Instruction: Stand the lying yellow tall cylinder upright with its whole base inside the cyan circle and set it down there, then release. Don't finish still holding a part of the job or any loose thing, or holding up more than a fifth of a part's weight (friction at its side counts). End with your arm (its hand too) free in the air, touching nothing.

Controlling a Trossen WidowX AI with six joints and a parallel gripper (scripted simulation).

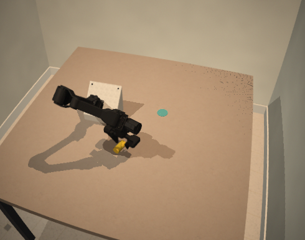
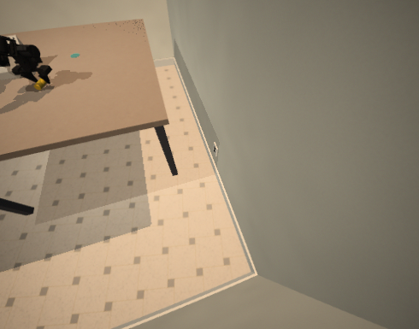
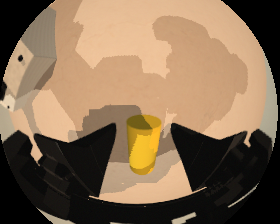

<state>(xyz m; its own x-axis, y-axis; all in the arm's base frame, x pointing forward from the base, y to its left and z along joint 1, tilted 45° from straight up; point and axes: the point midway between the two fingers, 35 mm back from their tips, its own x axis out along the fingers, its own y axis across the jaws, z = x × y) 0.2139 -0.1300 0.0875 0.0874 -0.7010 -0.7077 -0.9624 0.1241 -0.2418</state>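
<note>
Right now the yellow tall cylinder is 20 mm to the right of my hand, 20 mm below it and 10 mm behind it. Also, from my hand: cyan circle (300 mm to the left, 110 mm ahead, 40 mm below).
</note>
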